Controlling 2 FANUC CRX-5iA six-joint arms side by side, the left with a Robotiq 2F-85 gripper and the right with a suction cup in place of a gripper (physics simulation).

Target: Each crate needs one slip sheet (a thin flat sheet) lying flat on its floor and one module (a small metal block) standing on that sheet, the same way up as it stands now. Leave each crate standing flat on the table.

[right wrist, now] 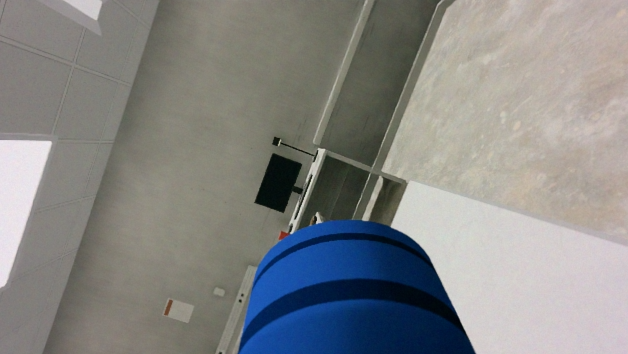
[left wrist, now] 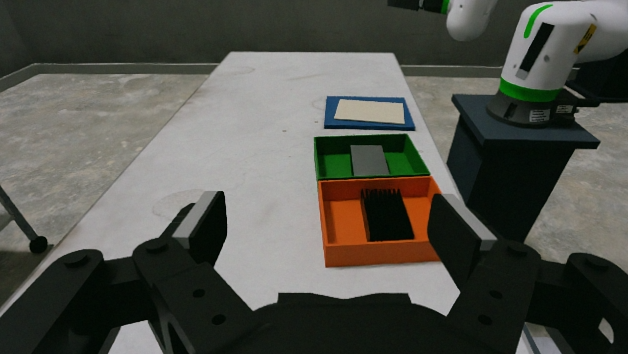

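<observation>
In the left wrist view an orange crate [left wrist: 380,254] stands flat, with a black finned module [left wrist: 389,217] on its floor; bare orange floor shows around it. Behind it, a green crate [left wrist: 334,164] stands flat, holding a plain grey flat-topped block [left wrist: 369,160], with bare green floor on both sides. A cream slip sheet [left wrist: 370,111] lies flat on a blue tray [left wrist: 329,122] behind the green crate; whether it is a stack I cannot tell. My left gripper [left wrist: 327,217] is wide open and empty, with the crates beyond its fingers. My right suction cup [right wrist: 345,226] is blue, with nothing visible on its lip.
The crates and tray stand near the right edge of the white table [left wrist: 250,150]. The right arm [left wrist: 537,60] rises from a dark pedestal [left wrist: 485,170] beside that edge. In the right wrist view the table [right wrist: 525,260] lies to the right of the cup, and a dark monitor [right wrist: 278,183] shows beyond.
</observation>
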